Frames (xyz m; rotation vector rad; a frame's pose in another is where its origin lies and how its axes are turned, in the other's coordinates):
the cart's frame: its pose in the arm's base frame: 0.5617 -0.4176 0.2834 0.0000 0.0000 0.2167
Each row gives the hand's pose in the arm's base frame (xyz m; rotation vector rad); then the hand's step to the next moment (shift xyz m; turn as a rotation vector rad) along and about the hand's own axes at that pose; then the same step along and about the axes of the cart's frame.
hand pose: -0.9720 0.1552 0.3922 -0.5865 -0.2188 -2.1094
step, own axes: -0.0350 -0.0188 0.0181 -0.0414 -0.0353 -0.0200
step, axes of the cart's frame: 0.0163 0.0405 0.0000 -0.0060 0.0456 -0.0353
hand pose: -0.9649 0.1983 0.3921 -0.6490 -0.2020 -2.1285
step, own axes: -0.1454 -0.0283 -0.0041 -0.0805 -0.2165 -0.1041
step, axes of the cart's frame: 0.0702 0.1059 -0.0763 -0.1361 0.1827 -0.1108
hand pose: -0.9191 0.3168 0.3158 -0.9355 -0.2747 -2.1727
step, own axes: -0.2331 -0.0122 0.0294 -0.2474 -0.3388 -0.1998
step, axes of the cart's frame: 0.1437 0.1221 -0.1406 -0.1672 0.3272 -0.2844
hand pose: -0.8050 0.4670 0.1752 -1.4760 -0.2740 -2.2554
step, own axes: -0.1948 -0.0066 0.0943 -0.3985 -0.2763 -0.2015
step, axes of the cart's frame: 0.1572 0.0575 -0.1373 -0.0946 0.2914 -0.4265
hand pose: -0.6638 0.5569 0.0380 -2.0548 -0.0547 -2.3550
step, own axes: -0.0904 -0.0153 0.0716 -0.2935 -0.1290 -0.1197
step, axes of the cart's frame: 0.0843 -0.0013 -0.0801 -0.0552 0.1363 -0.3090
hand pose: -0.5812 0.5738 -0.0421 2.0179 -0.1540 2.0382
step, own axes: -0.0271 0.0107 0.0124 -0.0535 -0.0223 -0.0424
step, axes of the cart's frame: 0.0052 -0.0182 -0.0254 -0.0289 0.0333 -0.0567
